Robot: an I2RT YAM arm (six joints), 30 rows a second.
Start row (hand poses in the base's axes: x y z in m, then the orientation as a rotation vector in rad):
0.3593, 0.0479, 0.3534, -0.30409, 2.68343, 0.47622
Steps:
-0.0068, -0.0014, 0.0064, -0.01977, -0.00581, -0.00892
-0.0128, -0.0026, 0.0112, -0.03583, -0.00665, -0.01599
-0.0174, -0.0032, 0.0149, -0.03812, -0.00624, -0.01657
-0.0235, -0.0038, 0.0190, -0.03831, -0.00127, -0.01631
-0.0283, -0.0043, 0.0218, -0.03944, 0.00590, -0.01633
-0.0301, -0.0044, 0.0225, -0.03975, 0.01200, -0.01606
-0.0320, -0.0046, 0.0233, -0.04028, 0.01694, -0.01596
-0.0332, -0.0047, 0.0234, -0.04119, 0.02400, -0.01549
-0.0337, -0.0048, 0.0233, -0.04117, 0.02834, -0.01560
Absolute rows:
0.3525, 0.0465, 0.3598, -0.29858, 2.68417, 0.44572
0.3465, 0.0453, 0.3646, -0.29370, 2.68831, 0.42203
0.3419, 0.0447, 0.3683, -0.29349, 2.68940, 0.41891
0.3358, 0.0441, 0.3724, -0.29309, 2.69428, 0.42003
0.3310, 0.0436, 0.3752, -0.29222, 2.70159, 0.42038
0.3292, 0.0435, 0.3759, -0.29167, 2.70761, 0.42164
0.3273, 0.0433, 0.3767, -0.29115, 2.71257, 0.42225
0.3261, 0.0432, 0.3768, -0.29088, 2.71970, 0.42301
0.3256, 0.0431, 0.3767, -0.29001, 2.72392, 0.42413

